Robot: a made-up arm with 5 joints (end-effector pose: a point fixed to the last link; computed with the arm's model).
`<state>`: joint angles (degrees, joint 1 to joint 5).
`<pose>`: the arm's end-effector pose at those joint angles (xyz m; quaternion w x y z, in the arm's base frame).
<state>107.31 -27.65 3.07 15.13 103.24</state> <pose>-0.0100 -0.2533 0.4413 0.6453 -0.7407 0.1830 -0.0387</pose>
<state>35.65 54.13 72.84 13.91 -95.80</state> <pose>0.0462 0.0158 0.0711 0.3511 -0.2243 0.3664 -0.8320</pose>
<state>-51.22 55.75 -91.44 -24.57 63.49</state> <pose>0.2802 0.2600 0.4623 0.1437 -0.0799 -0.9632 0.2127</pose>
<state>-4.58 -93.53 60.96 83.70 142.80</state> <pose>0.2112 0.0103 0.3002 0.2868 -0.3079 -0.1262 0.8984</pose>
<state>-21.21 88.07 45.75 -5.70 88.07</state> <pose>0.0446 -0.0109 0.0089 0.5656 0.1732 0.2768 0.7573</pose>
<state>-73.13 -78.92 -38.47 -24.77 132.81</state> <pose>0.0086 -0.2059 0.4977 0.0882 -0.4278 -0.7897 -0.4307</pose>
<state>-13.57 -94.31 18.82 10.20 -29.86</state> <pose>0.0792 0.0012 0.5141 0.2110 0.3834 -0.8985 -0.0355</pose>
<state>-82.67 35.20 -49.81 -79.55 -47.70</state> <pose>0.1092 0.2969 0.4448 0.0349 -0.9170 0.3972 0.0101</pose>
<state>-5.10 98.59 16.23 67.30 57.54</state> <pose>0.0581 -0.0021 0.0241 0.6014 0.3023 0.6535 0.3462</pose>
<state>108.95 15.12 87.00 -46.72 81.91</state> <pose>0.0338 -0.1022 0.0788 0.9226 -0.2966 0.0209 -0.2457</pose>
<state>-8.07 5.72 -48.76 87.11 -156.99</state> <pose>0.3381 0.0370 0.4169 0.2250 0.3880 -0.0413 -0.8928</pose>
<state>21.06 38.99 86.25 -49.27 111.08</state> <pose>0.1120 -0.0173 0.0651 0.7186 -0.1104 -0.0522 0.6846</pose>
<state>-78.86 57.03 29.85 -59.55 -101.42</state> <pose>0.1164 0.2305 0.0469 0.8333 0.5199 0.0139 -0.1874</pose>
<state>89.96 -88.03 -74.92 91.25 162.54</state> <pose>0.0688 0.2200 0.3932 0.1304 -0.8102 0.5642 0.0910</pose>
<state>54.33 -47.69 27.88 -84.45 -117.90</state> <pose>0.1487 -0.1114 0.4776 0.0054 -0.5430 0.8305 -0.1240</pose>
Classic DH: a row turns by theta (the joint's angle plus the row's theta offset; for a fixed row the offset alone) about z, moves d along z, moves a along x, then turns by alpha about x. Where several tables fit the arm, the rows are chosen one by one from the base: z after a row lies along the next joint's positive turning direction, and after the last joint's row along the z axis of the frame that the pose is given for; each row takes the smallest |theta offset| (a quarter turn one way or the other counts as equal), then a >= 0, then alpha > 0; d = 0 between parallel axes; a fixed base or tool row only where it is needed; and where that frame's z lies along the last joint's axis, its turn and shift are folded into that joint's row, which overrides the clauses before.
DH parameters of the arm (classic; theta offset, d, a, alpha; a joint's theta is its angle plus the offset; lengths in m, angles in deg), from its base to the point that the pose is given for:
base (fixed): 0 0 0.07 180
joint 1: 0 -0.237 0.042 90
joint 2: -76.22 0 0.1091 0
joint 3: 74.1 0 0.1891 0
joint 4: -87.88 -0.001 0 90
joint 5: -2.79 -0.082 0 0

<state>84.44 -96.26 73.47 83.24 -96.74</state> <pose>0.0831 -0.1452 0.2596 0.0335 -0.0335 0.2528 0.9664</pose>
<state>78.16 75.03 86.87 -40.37 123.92</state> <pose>0.0548 0.0676 0.1040 0.8955 0.2679 -0.0455 0.3525</pose>
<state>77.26 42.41 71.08 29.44 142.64</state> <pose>0.0687 0.0014 0.0722 0.7650 0.4225 -0.1418 0.4650</pose>
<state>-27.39 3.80 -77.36 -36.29 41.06</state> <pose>0.1538 0.0423 0.6014 0.1448 0.0934 0.9806 0.0934</pose>
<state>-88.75 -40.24 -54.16 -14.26 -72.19</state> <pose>0.0698 -0.0543 0.6002 0.1610 -0.9768 0.1396 0.0194</pose>
